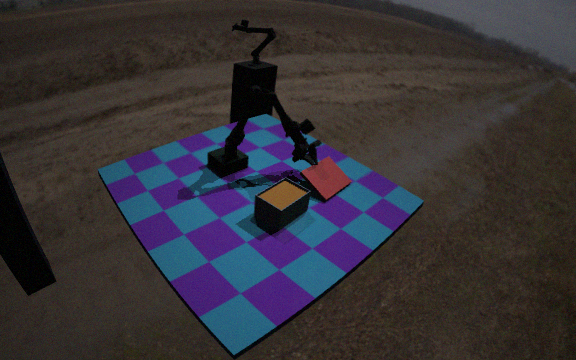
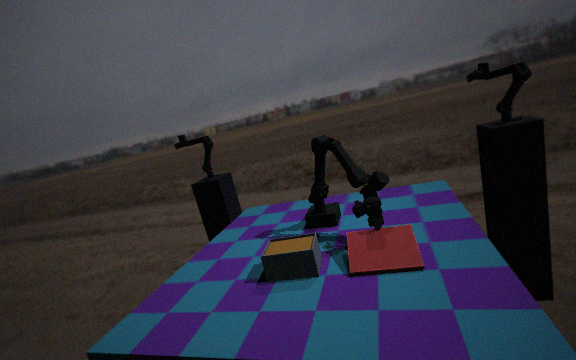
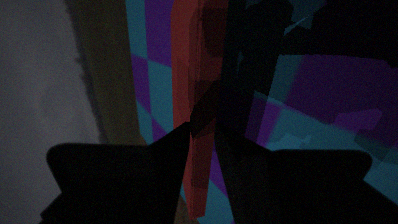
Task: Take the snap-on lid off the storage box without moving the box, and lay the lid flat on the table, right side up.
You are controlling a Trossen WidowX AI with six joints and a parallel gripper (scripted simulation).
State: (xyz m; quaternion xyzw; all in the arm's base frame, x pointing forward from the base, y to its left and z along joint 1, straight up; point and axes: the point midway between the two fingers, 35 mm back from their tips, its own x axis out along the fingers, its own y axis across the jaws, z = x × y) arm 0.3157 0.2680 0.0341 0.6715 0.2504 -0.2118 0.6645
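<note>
The red lid lies 8 cm ahead of my gripper tip and 3 cm below it. Round my gripper tip: storage box: 33 cm to the right, 8 cm ahead, 2 cm below.
</note>
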